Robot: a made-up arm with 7 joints.
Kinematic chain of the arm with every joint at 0, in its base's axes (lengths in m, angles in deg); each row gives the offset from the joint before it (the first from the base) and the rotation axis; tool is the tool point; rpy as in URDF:
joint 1: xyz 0 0 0 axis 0.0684 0.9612 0.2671
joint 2: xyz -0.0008 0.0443 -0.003 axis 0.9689 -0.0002 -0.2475
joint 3: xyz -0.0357 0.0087 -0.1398 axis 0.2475 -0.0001 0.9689
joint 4: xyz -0.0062 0 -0.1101 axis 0.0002 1 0
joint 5: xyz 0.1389 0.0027 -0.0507 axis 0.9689 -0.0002 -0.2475
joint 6: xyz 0.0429 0 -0.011 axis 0.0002 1 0
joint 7: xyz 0.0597 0 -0.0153 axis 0.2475 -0.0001 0.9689
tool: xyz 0 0 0 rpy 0 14.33 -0.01
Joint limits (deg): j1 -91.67..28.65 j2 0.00..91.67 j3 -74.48..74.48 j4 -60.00..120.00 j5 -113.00..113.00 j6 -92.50..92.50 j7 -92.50..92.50
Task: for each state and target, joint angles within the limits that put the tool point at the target. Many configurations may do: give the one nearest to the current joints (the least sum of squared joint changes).
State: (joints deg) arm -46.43 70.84 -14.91 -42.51 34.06 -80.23 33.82
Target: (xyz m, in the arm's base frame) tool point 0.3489 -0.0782 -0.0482
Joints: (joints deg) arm -67.52 25.93 -32.73 8.13 45.49 -57.44 33.82
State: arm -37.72 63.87 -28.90 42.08 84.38 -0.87 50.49
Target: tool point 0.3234 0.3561 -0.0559
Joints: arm -35.67 81.11 -23.18 26.38 84.39 0.04 50.49
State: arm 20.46 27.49 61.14 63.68 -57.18 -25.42 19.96
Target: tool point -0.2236 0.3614 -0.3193
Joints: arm 21.02 26.96 61.35 68.72 -57.71 -21.79 19.96
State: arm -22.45 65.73 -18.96 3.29 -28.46 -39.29 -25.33
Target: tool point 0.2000 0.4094 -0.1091
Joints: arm 4.03 86.13 -11.56 32.66 -31.78 -43.05 -25.33
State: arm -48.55 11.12 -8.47 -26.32 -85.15 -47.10 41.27
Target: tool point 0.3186 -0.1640 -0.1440
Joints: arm -48.81 0.00 -42.14 8.27 -90.57 -33.63 41.27
